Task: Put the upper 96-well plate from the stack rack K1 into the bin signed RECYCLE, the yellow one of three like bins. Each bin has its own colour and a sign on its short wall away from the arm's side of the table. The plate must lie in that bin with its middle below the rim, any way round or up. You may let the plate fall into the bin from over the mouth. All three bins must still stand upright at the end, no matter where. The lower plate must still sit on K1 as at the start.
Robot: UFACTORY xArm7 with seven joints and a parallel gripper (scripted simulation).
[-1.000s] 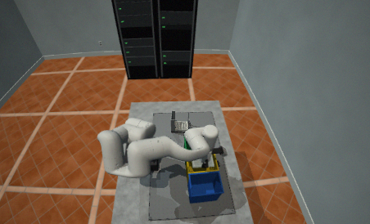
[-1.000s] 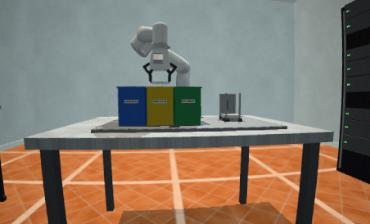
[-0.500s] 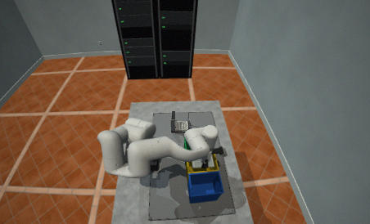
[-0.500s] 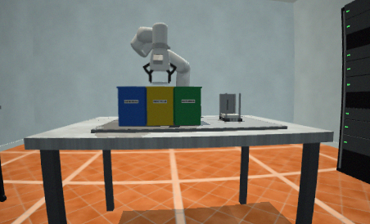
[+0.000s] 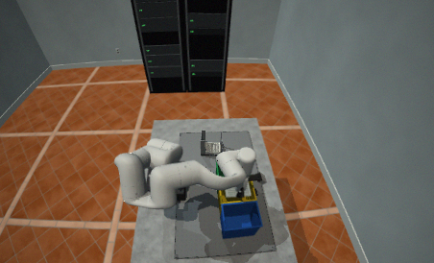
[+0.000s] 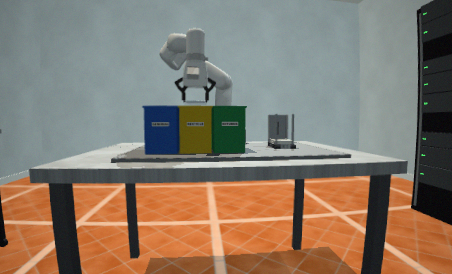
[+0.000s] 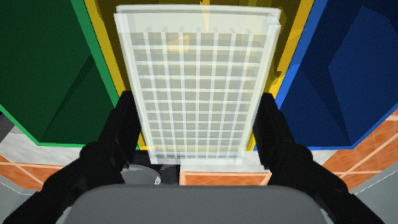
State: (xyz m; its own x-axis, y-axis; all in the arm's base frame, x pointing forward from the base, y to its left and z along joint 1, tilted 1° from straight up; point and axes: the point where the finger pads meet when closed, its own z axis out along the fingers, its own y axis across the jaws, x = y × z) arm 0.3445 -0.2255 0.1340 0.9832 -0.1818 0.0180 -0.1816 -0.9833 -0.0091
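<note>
My hand is 120 mm above the yellow recycle bin. The rest, counted from my hand: green bin 20 mm ahead, 130 mm to the left, 120 mm below; blue bin 20 mm behind, 130 mm to the right, 120 mm below.
</note>
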